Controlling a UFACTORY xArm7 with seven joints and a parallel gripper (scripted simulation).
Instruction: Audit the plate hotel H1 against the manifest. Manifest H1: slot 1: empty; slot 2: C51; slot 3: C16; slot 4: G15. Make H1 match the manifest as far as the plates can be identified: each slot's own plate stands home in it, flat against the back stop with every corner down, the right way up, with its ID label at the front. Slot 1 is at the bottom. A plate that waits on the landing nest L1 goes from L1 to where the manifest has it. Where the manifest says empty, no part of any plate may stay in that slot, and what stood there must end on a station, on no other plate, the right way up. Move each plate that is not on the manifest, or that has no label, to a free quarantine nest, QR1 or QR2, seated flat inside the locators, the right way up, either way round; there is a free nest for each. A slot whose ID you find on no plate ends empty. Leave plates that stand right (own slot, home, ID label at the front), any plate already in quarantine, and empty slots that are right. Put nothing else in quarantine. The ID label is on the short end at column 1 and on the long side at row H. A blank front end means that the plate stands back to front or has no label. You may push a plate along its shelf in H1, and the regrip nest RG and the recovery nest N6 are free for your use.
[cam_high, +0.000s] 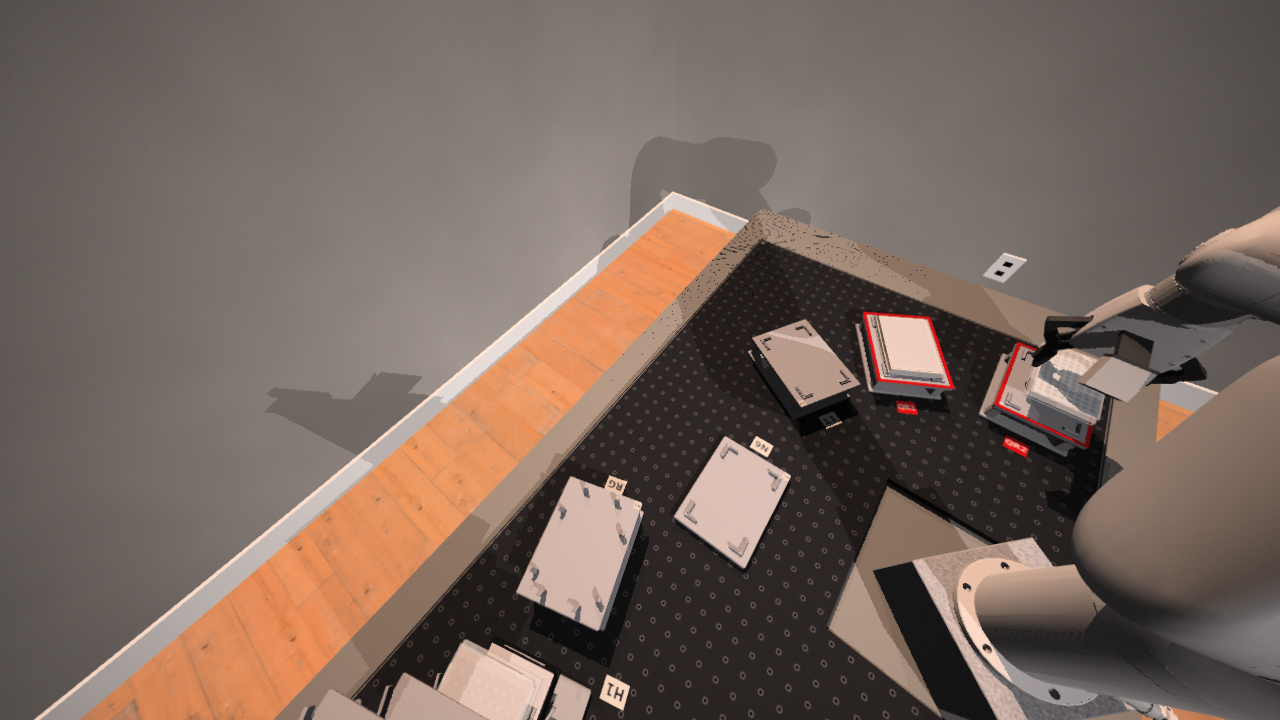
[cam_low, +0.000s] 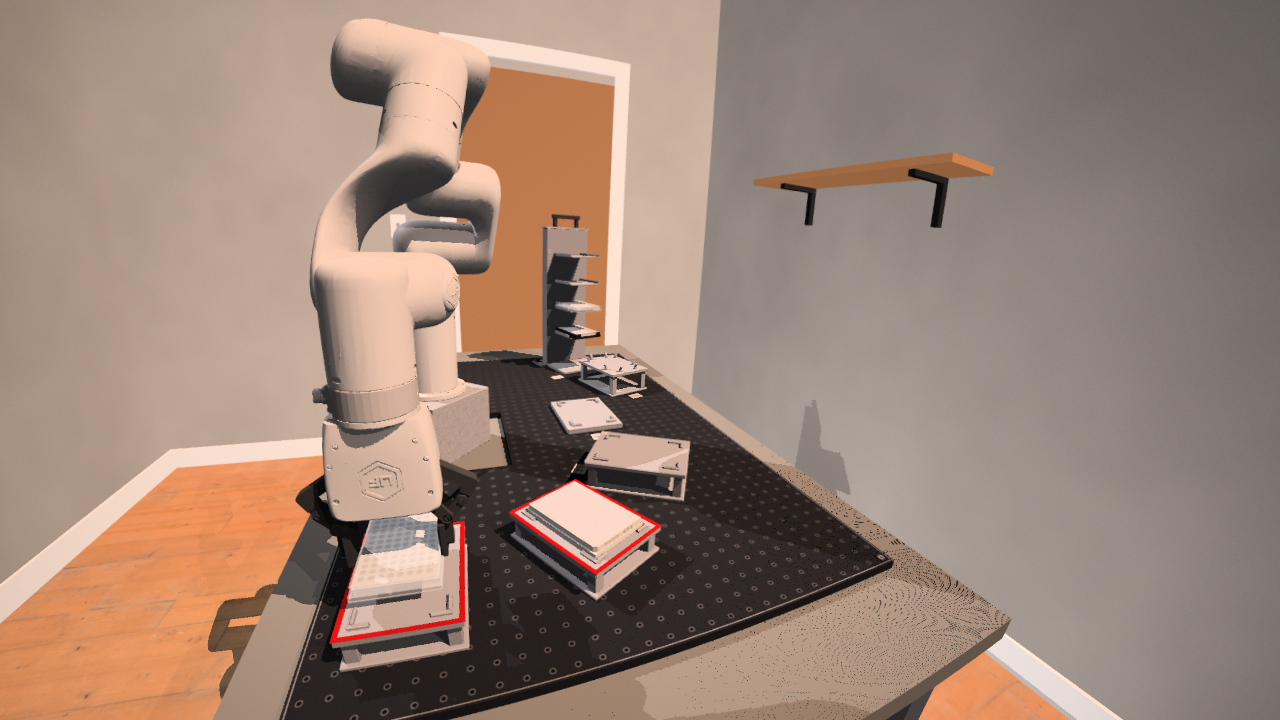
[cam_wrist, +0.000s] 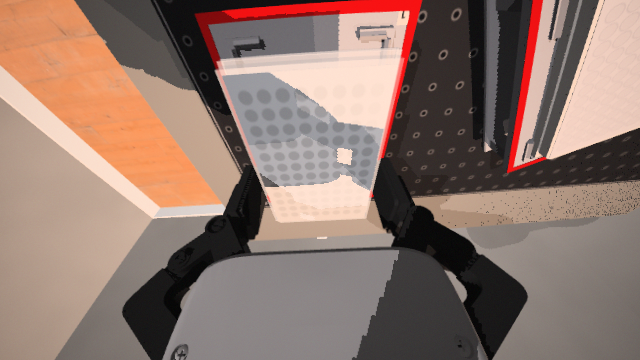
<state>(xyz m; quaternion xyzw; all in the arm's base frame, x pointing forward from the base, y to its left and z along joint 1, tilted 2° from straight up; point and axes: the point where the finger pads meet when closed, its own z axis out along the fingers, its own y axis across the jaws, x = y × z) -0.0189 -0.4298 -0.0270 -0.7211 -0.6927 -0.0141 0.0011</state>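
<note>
The quarantine nest QR2 lies 10 mm to the left of my hand and 50 mm below it. Round my hand: quarantine nest QR1: 210 mm ahead, 50 mm to the left, 50 mm below; landing nest L1: 350 mm ahead, 190 mm to the left, 40 mm below; white well plate: 210 mm ahead, 50 mm to the left, 40 mm below.
</note>
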